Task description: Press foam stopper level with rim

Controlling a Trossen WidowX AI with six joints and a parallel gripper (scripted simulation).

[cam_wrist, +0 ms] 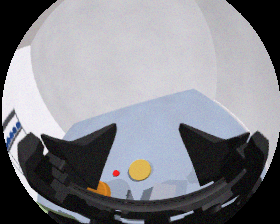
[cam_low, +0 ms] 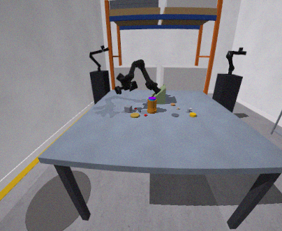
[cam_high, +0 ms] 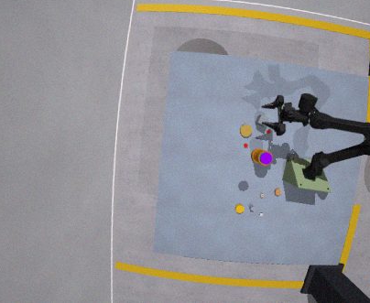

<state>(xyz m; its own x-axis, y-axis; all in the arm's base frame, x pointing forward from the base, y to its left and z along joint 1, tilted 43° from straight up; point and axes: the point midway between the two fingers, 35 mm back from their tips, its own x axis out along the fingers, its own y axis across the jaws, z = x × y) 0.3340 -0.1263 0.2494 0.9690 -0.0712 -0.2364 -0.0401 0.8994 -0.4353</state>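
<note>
My hand is 21 cm to the right of the purple foam stopper, 9 cm above it and 6 cm past it. Also, from my hand: grey disc 41 cm to the left, 20 cm below, 1 cm behind; grey cube 18 cm below, 4 cm behind, 1 cm to the left; small piece 41 cm to the left, 23 cm behind, 19 cm below.
</note>
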